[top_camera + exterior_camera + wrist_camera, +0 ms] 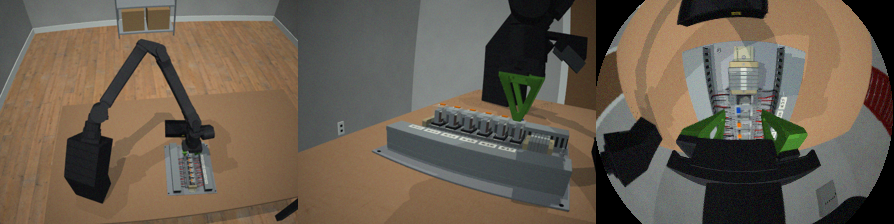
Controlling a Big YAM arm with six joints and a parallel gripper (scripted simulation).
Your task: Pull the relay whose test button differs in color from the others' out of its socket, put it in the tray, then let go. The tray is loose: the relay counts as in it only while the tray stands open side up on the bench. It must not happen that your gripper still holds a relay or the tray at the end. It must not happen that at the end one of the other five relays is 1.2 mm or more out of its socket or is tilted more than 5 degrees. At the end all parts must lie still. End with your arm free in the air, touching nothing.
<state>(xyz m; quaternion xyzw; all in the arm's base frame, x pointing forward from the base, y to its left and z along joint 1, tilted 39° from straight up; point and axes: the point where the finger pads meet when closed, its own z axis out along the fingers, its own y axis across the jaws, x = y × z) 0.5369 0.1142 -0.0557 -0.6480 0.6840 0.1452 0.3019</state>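
Right now my hand is 30 mm above the relay. Round my hand: black tray: 50 mm behind, 230 mm to the left, 70 mm below.
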